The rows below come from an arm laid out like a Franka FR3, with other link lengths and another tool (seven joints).
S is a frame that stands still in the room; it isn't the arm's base.
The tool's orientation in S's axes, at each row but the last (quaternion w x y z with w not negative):
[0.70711, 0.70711, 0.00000, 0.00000]
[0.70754, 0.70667, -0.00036, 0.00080]
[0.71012, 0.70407, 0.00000, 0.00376]
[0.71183, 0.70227, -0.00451, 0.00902]
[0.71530, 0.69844, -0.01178, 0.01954]
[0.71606, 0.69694, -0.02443, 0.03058]
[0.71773, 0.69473, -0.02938, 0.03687]
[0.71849, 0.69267, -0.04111, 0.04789]
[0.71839, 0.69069, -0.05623, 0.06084]
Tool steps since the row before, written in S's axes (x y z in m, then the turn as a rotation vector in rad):
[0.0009, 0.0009, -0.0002, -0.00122, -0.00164, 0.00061]
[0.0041, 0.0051, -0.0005, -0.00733, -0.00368, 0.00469]
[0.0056, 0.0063, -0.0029, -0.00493, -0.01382, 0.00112]
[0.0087, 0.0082, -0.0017, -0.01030, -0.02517, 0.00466]
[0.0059, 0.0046, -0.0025, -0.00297, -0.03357, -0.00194]
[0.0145, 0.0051, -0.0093, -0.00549, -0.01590, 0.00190]
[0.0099, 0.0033, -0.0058, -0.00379, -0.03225, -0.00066]
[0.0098, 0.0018, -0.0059, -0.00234, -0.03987, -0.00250]
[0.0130, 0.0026, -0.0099, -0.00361, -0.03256, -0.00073]
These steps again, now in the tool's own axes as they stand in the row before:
[0.0009, -0.0002, -0.0009, -0.00122, 0.00061, 0.00164]
[0.0041, -0.0005, -0.0051, -0.00732, 0.00470, 0.00368]
[0.0056, -0.0029, -0.0063, -0.00500, 0.00103, 0.01380]
[0.0087, -0.0018, -0.0082, -0.01037, 0.00452, 0.02517]
[0.0058, -0.0027, -0.0046, -0.00344, -0.00260, 0.03348]
[0.0138, -0.0103, -0.0052, -0.00548, 0.00190, 0.01590]
[0.0094, -0.0066, -0.0034, -0.00423, -0.00133, 0.03218]
[0.0090, -0.0070, -0.0019, -0.00311, -0.00361, 0.03973]
[0.0112, -0.0118, -0.0029, -0.00400, -0.00138, 0.03249]

